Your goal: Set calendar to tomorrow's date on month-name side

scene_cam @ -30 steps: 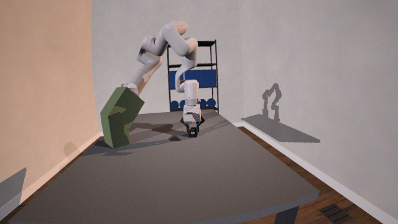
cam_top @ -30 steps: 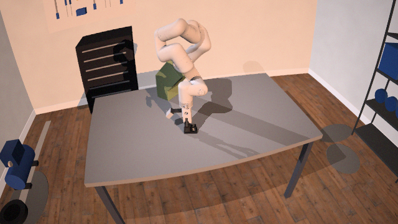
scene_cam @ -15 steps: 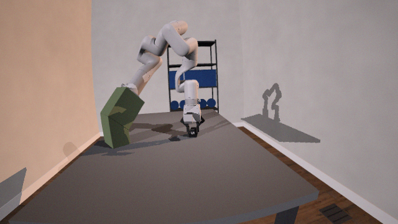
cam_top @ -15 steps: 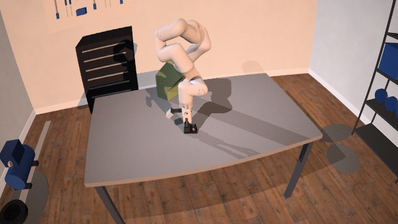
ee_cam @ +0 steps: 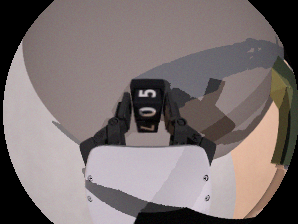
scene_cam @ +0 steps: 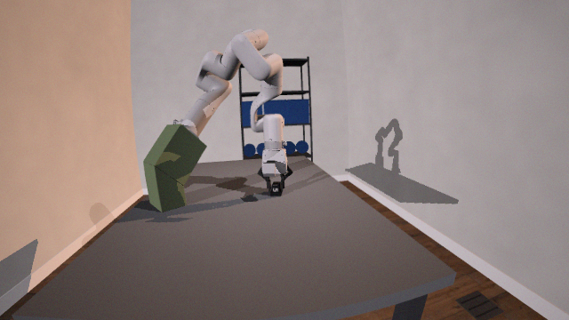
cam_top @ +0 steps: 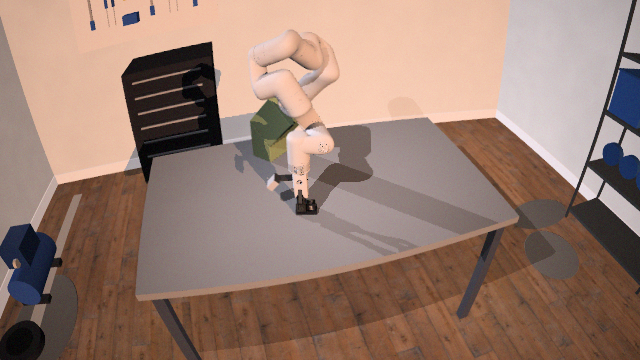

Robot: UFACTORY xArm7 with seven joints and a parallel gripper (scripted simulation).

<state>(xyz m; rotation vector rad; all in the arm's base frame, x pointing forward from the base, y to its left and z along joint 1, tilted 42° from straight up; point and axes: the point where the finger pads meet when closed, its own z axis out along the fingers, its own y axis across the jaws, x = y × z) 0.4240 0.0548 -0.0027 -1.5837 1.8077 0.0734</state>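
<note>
The black calendar tray lies 3 cm below my hand and 2 cm to the left of it.
</note>
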